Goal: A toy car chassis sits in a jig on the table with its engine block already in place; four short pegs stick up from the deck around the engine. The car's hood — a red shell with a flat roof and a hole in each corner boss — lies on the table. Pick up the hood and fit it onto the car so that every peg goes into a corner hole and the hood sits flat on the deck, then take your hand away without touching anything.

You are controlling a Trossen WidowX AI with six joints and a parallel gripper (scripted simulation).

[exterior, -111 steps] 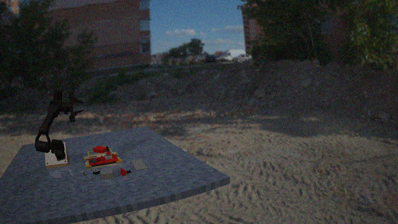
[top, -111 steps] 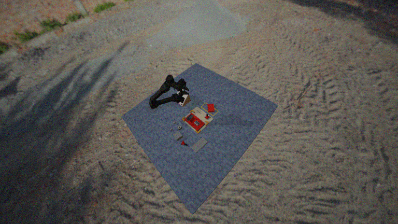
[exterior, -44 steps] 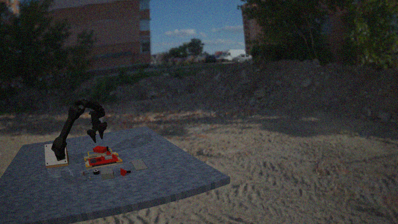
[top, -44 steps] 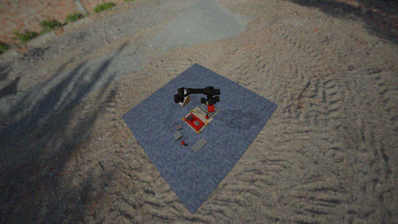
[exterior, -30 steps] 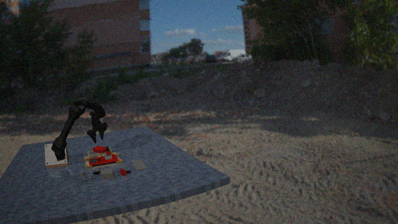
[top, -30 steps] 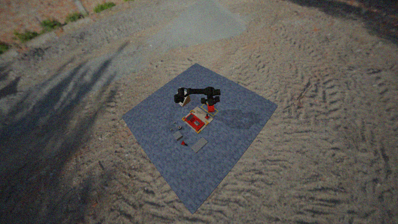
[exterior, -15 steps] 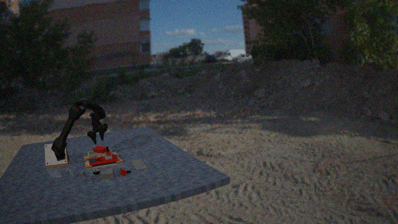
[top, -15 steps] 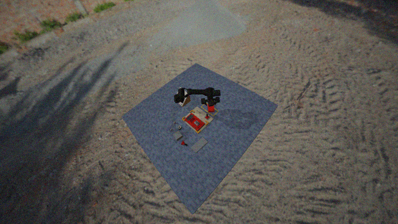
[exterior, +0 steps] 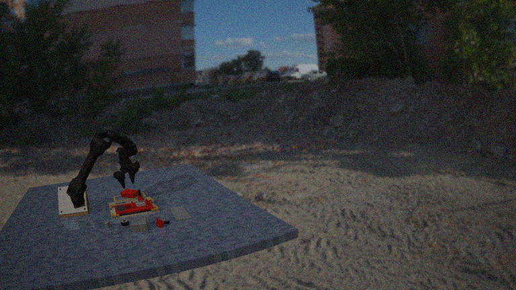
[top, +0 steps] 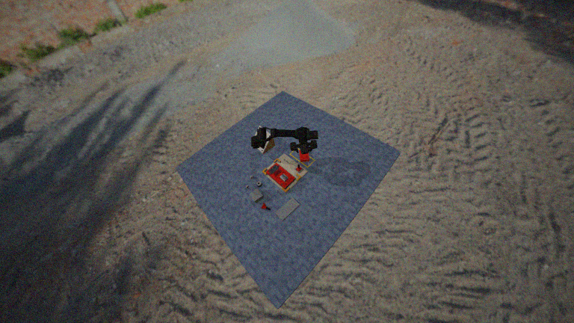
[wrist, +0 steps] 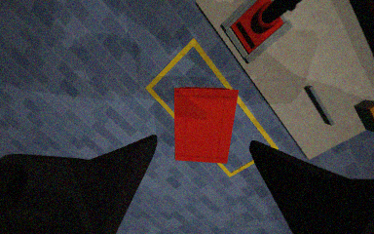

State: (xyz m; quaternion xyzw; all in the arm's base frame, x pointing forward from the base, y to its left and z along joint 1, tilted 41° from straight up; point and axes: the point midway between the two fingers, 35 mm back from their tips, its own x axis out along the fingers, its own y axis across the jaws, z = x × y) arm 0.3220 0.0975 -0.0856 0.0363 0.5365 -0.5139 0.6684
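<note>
The red hood is 4 cm below my gripper tip. Round my gripper tip: grey engine block 1 cm ahead, 24 cm to the right, 3 cm below; then beige jig 2 cm behind, 21 cm to the right, 5 cm below.
</note>
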